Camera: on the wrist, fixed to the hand. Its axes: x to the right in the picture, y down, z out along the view.
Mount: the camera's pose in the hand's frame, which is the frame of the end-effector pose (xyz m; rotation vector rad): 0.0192 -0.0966 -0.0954 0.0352 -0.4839 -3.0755
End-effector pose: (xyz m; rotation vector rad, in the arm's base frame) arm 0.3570 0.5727 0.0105 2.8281 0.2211 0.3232
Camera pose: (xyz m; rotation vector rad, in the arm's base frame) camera 0.3410 0.6928 0.0747 -0.1259 2.7820 -0.8584
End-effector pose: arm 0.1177 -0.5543 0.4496 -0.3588 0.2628 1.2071
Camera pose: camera 0.2144 -0.6065 0.3676 -0.0626 -0.6558 -1.7655
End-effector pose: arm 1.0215 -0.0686 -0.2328 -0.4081 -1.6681 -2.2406
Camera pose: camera 0.9603 -0.1357 -0.3355 -0.9531 0.3833 0.2914
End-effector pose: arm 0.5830 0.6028 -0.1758 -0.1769 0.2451 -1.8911
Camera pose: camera 0.4653 0.6230 -0.2433 0.4842 0.3721 1.2335
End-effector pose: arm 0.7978 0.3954 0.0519 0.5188 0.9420 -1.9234
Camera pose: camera 0.7030 0.4888 0.0188 1.0881 -0.2972 1.0986
